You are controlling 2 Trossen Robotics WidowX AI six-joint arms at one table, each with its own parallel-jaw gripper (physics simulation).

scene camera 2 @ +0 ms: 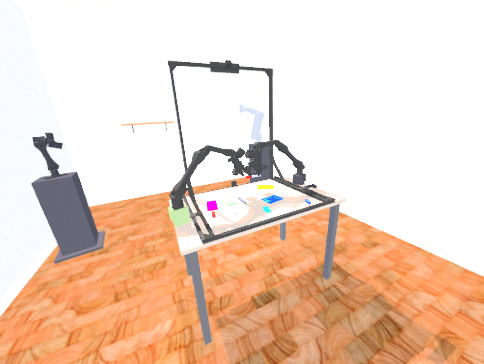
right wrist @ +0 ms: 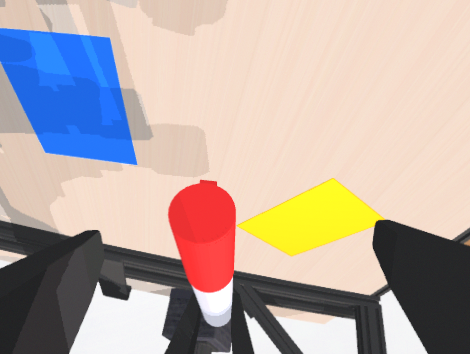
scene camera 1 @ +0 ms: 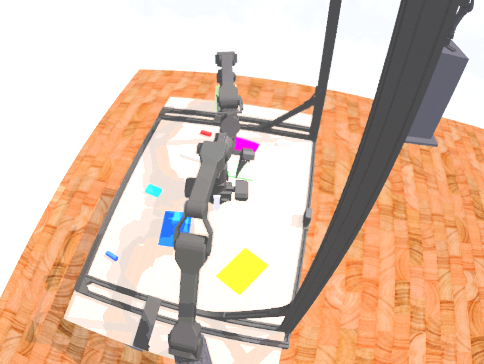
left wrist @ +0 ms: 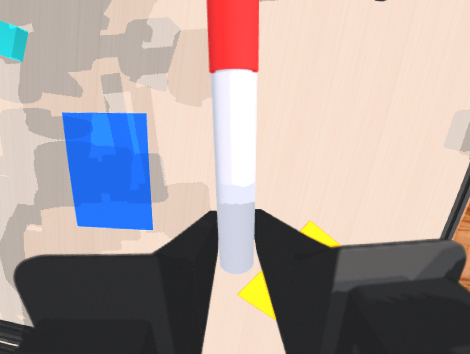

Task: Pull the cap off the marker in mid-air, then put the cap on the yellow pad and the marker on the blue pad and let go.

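Places are measured from the left arm's base along level axes (x back, y left, z down), in centimetres.
Where they show: left gripper, fingertip midpoint: (scene camera 2: 257, 176) (scene camera 1: 216, 203) (left wrist: 235, 218); right gripper, fingertip midpoint: (scene camera 2: 247, 176) (right wrist: 239, 239); left arm's base, origin of the base link: (scene camera 2: 299, 174) (right wrist: 197, 344) (scene camera 1: 189, 351); right arm's base, origin of the base link: (scene camera 2: 177, 207).
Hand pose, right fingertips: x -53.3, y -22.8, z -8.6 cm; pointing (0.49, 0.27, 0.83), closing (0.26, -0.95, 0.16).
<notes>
Things, the pixels of their centre, and the offset from my right fingertips.
- marker's white body, body centre: (left wrist: 234, 130) (right wrist: 212, 283) dy +2.5, dx +4.7, dz +0.4 cm
- red cap, body centre: (right wrist: 207, 242) (left wrist: 232, 3) (scene camera 2: 249, 176) dy +1.2, dx +0.2, dz +0.0 cm
- blue pad, body centre: (right wrist: 70, 105) (left wrist: 108, 174) (scene camera 1: 175, 228) (scene camera 2: 272, 199) dy +19.5, dx +5.4, dz +17.4 cm
- yellow pad, body centre: (right wrist: 308, 223) (left wrist: 299, 280) (scene camera 1: 242, 271) (scene camera 2: 265, 186) dy +0.2, dx +27.2, dz +17.4 cm
- cyan block, body centre: (scene camera 1: 153, 190) dy +25.6, dx -13.6, dz +16.7 cm
- blue piece, body centre: (scene camera 1: 111, 255) dy +45.2, dx +12.4, dz +16.4 cm
- red piece, body centre: (scene camera 1: 206, 133) dy -0.9, dx -39.3, dz +16.4 cm
- magenta piece, body centre: (scene camera 1: 239, 144) (scene camera 2: 211, 205) dy -13.6, dx -29.0, dz +17.0 cm
The marker's white body (left wrist: 234, 130) (right wrist: 214, 302) is held in mid-air by my left gripper (left wrist: 235, 218), shut on its grey-white end. The red cap (left wrist: 233, 35) (right wrist: 202, 215) (scene camera 2: 248, 177) sits on the marker's other end and faces the right wrist camera. My right gripper (right wrist: 239, 239) is open; in its view the cap appears between the fingers, left of the middle, touching neither. The blue pad (scene camera 1: 167, 237) (left wrist: 110, 170) (right wrist: 70, 100) (scene camera 2: 272, 199) and yellow pad (scene camera 1: 242, 271) (right wrist: 310, 217) (scene camera 2: 265, 187) lie flat on the table, the yellow partly hidden by the left fingers in the left wrist view (left wrist: 257, 295).
A cyan block (scene camera 1: 153, 190) (left wrist: 12, 42), a blue piece (scene camera 1: 111, 256), a red piece (scene camera 1: 205, 133) and a magenta piece (scene camera 1: 247, 145) lie on the table. A dark frame (scene camera 1: 307, 175) (scene camera 2: 270, 230) borders the table top. Both arms reach over the table's middle, their grippers close together.
</notes>
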